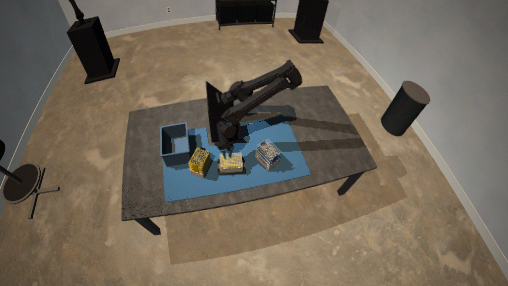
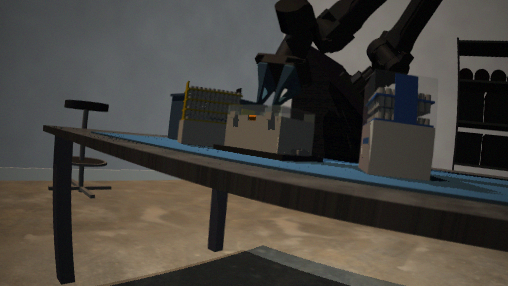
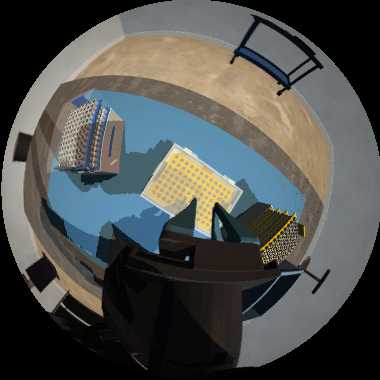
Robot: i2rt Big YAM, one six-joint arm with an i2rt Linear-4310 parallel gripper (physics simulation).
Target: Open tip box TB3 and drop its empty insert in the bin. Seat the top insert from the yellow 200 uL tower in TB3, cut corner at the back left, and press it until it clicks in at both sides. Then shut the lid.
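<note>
Tip box TB3 [image 1: 231, 163] [image 2: 270, 131] [image 3: 191, 181] stands in the middle of the blue mat [image 1: 198, 188]. A yellow insert full of tips shows through its clear lid, which lies down flat over the box. The yellow 200 uL tower [image 1: 199, 162] [image 2: 209, 106] [image 3: 279, 237] stands just to its left. My gripper [image 1: 227, 151] [image 2: 277, 101] [image 3: 204, 202] points down just above the back edge of TB3. Its fingers are nearly shut, with a narrow gap and nothing between them.
The blue bin [image 1: 173, 125] [image 2: 174, 113] stands at the mat's back left corner. A blue tip tower [image 1: 268, 154] [image 2: 397, 142] [image 3: 84, 138] stands to the right of TB3. A dark upright panel [image 1: 212, 110] stands behind the boxes on the table [image 1: 141, 199].
</note>
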